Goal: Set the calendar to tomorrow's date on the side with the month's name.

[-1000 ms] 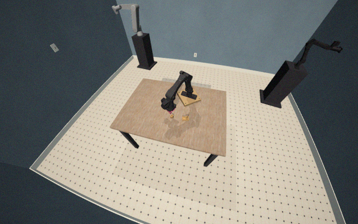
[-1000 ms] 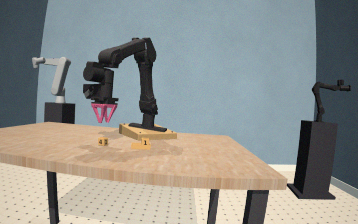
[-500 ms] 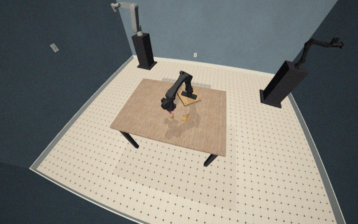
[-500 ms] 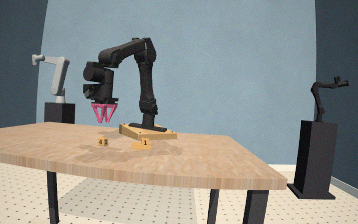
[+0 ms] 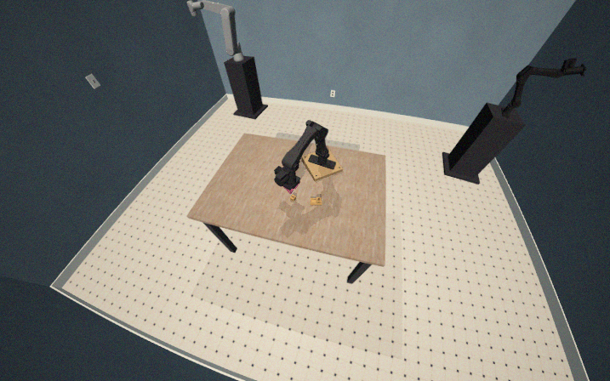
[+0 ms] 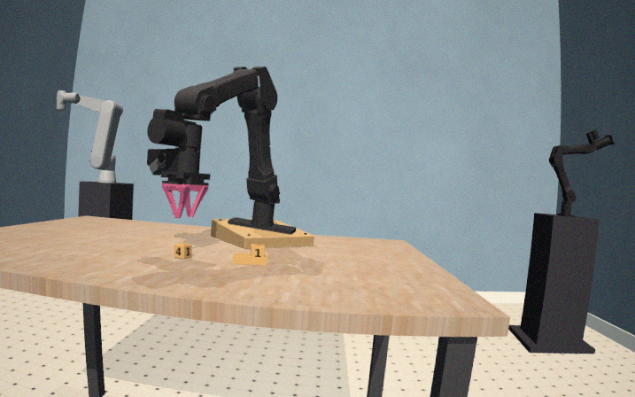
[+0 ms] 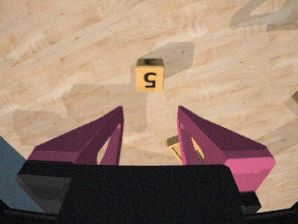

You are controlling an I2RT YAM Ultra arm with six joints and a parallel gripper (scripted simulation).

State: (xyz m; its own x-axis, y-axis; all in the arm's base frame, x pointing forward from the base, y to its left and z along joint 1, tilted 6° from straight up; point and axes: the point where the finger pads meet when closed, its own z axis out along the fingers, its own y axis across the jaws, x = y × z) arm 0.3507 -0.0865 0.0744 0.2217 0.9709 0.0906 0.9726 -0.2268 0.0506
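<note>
Right now my hand is 8 cm above the digit cube. Round my hand: tan tray: 3 cm behind, 15 cm to the left, 9 cm below.
</note>
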